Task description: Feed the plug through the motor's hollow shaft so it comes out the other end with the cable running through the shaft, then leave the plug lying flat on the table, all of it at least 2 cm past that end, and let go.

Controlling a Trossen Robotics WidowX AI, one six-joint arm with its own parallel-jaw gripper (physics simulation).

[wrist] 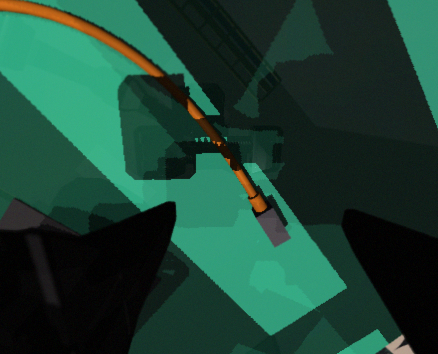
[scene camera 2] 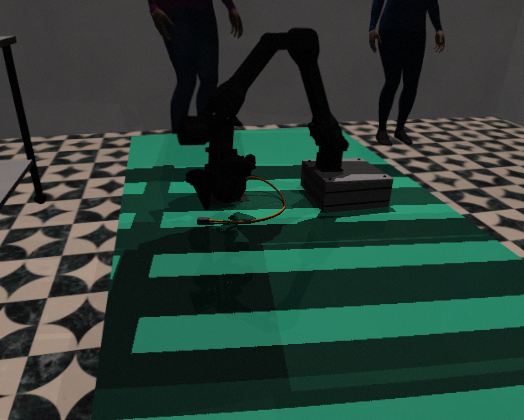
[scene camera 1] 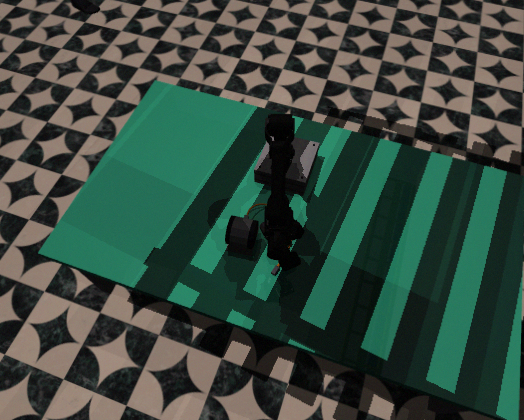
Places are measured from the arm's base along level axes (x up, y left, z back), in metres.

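Where they show: gripper, between the fingertips: (wrist: 258, 213) (scene camera 2: 217, 205); arm's base, origin of its link: (scene camera 2: 328, 168).
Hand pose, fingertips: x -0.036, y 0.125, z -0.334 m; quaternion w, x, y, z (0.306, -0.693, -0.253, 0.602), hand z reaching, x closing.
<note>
Things, the pixels of their top centre, and the offset from my fingertips. Level surfaces: height alone.
- motor, centre of its top: (scene camera 2: 225, 163) (scene camera 1: 241, 224) dx +0.053, dy -0.158, dz +0.037 m
- small grey plug, centre of its top: (wrist: 273, 228) (scene camera 2: 203, 218) (scene camera 1: 275, 269) dx -0.035, dy -0.004, dz -0.038 m
- green striped table top, height of its surface: dx -0.049 m
The motor (scene camera 1: 242, 232) is a dark grey drum on the mat, left of the gripper in scene camera 1; in scene camera 2 the arm largely hides it. An orange cable (scene camera 1: 257, 205) (scene camera 2: 284, 200) (wrist: 125, 47) leaves the motor and curves round outside it. It ends in the small grey plug (scene camera 1: 275, 270) (scene camera 2: 203, 220) (wrist: 273, 227), which lies on the mat beside the motor, apart from it. My gripper (scene camera 1: 284, 255) (scene camera 2: 218, 199) (wrist: 258, 213) is open and above the mat, its fingertips on either side of the plug in the wrist view, not holding it. The shaft opening cannot be made out.
The arm's grey base box (scene camera 1: 305, 155) (scene camera 2: 357, 190) stands behind the motor. The green striped table top (scene camera 1: 135, 135) (scene camera 2: 325, 325) has dark shadows across it. Its near edge runs beyond the plug in scene camera 1. Two people (scene camera 2: 192, 55) (scene camera 2: 406, 60) stand in the background.
</note>
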